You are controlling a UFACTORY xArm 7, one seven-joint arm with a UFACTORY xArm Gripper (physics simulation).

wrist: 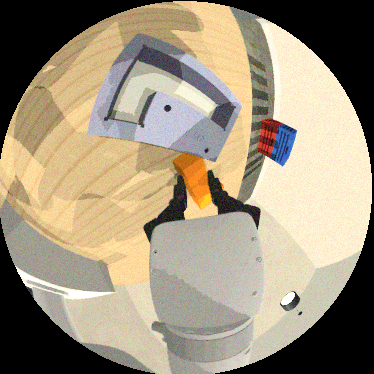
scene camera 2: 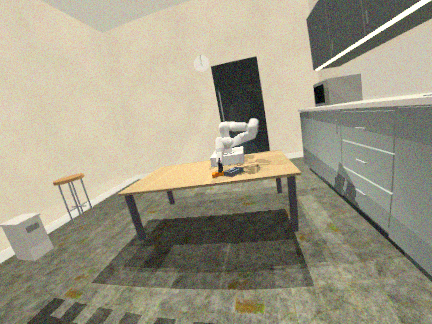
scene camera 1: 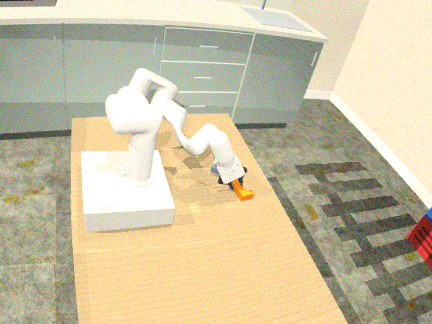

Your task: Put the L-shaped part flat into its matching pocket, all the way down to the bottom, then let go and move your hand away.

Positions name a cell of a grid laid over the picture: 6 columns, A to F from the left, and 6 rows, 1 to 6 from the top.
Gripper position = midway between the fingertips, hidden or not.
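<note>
Orange L-shaped part (wrist: D3) held in my gripper (wrist: D3). Grey pocket block (wrist: C2) visible too.
</note>
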